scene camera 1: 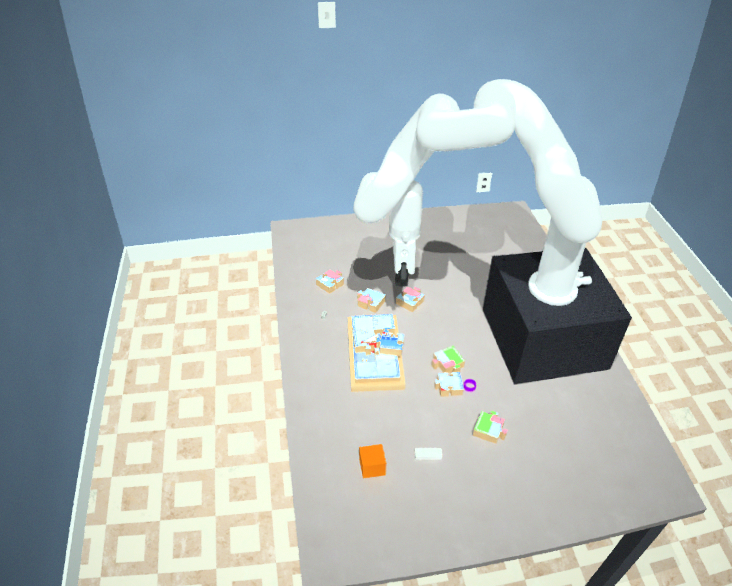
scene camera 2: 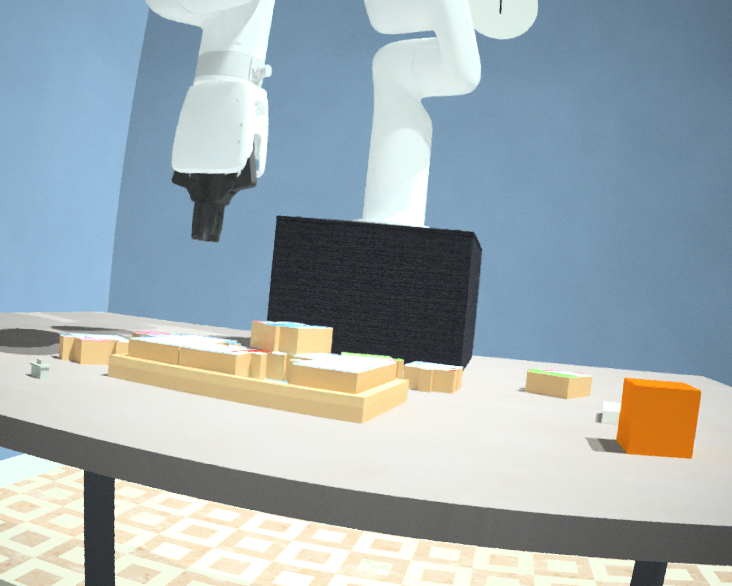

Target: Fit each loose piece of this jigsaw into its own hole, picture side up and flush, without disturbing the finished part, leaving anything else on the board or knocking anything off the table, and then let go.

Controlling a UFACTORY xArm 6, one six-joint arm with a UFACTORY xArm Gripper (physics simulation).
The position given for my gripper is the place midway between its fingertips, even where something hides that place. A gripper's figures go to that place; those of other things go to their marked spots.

Scene:
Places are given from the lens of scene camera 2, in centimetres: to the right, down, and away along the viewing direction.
my gripper (scene camera 2: 205, 240): -17, -6, 70
wooden jigsaw board (scene camera 2: 359, 408): 0, 9, 49

